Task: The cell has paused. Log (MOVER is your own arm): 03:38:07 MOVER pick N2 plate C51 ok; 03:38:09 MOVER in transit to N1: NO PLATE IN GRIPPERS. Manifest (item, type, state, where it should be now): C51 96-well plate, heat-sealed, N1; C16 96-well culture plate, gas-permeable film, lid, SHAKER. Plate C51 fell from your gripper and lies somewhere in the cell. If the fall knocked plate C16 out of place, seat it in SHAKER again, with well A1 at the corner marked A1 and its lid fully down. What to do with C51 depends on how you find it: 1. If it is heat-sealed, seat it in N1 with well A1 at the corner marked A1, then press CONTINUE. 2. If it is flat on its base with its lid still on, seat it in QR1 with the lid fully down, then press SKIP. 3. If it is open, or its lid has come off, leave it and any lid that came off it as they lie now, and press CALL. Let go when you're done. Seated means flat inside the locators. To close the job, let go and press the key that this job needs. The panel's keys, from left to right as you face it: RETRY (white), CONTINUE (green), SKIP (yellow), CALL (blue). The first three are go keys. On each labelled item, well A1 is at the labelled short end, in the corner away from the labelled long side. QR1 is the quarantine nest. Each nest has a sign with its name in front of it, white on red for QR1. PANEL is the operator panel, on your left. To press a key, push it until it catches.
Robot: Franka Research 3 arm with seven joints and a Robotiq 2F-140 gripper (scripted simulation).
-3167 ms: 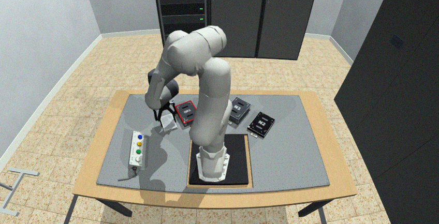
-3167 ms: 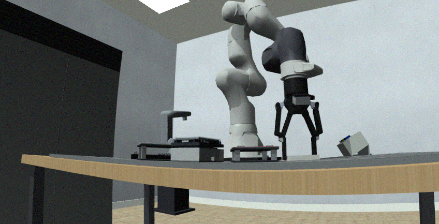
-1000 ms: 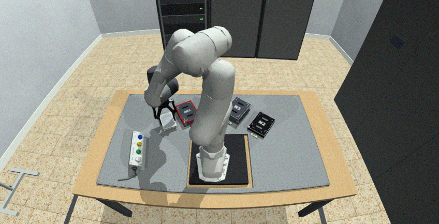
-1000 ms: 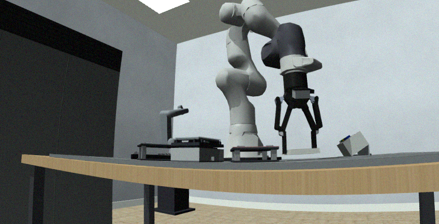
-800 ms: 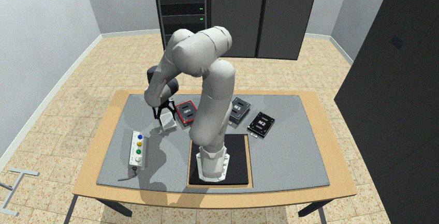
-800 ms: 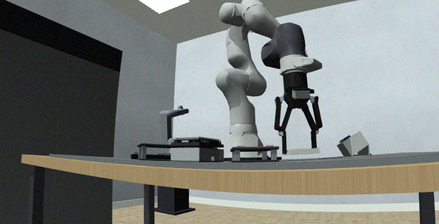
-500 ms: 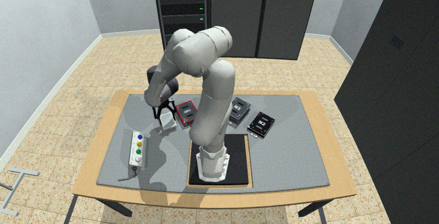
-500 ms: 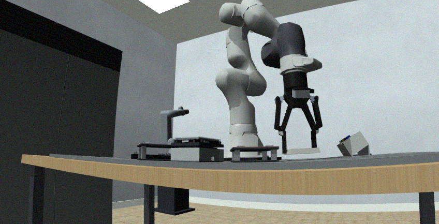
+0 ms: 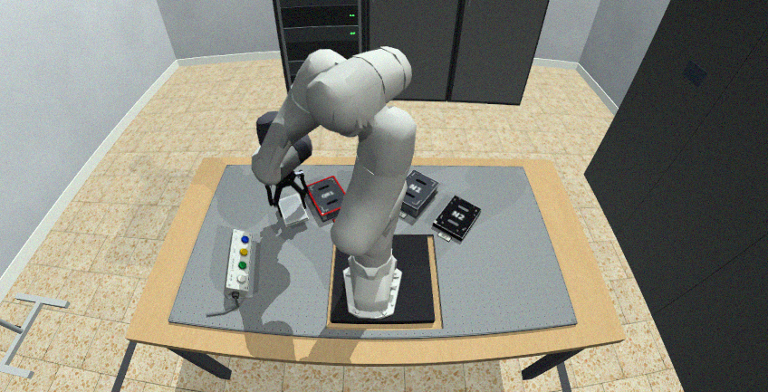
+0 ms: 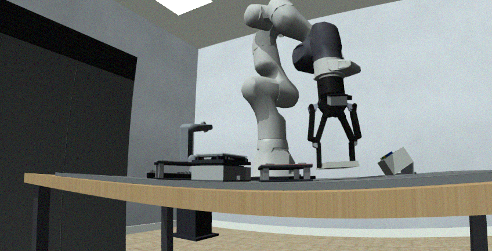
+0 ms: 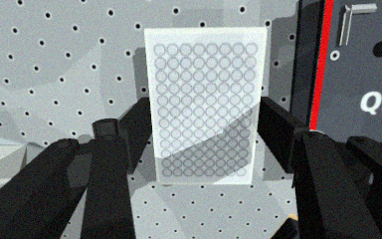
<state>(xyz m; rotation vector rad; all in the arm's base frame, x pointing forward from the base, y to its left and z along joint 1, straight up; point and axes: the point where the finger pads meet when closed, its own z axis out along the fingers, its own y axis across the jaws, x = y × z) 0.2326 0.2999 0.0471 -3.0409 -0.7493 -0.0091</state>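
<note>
My gripper is now 360 mm to the left of the A1 mark and 80 mm short of it. Round my hand: QR1 nest 120 mm to the right, 80 mm ahead, 20 mm below; then blue key 160 mm behind, 130 mm to the left, 10 mm above; then 96-well plate 20 mm below.
</note>
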